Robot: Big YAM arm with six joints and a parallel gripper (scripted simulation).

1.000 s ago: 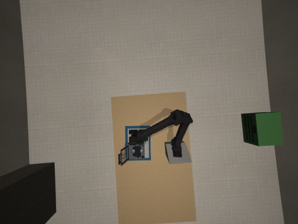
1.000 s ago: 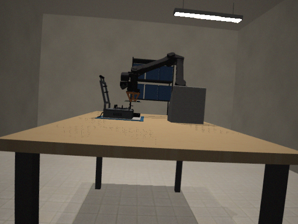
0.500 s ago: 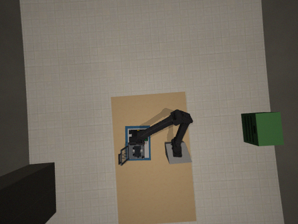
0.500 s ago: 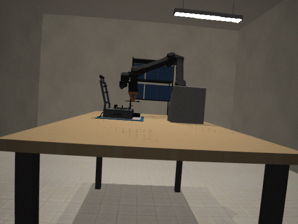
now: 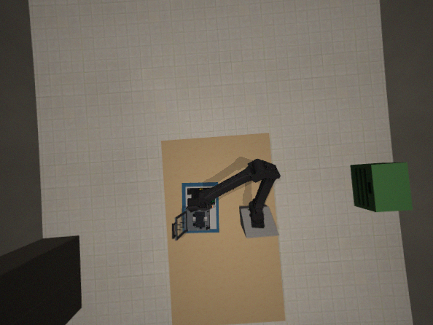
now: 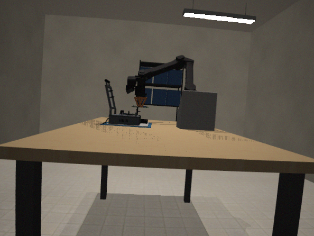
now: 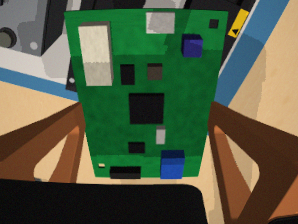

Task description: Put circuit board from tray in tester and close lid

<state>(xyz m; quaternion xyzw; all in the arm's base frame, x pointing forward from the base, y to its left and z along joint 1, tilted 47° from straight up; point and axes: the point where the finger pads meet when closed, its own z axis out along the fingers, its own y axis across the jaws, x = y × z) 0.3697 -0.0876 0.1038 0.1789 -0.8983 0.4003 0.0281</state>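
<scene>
Now: the green circuit board right at my hand. The rest, counted from my hand: black latch hook (1 cm behind, 22 cm to the left, 3 cm below); dark pin plate (6 cm ahead, 18 cm to the left, 5 cm below); tester lid (18 cm ahead, 17 cm to the left, 6 cm above).
</scene>
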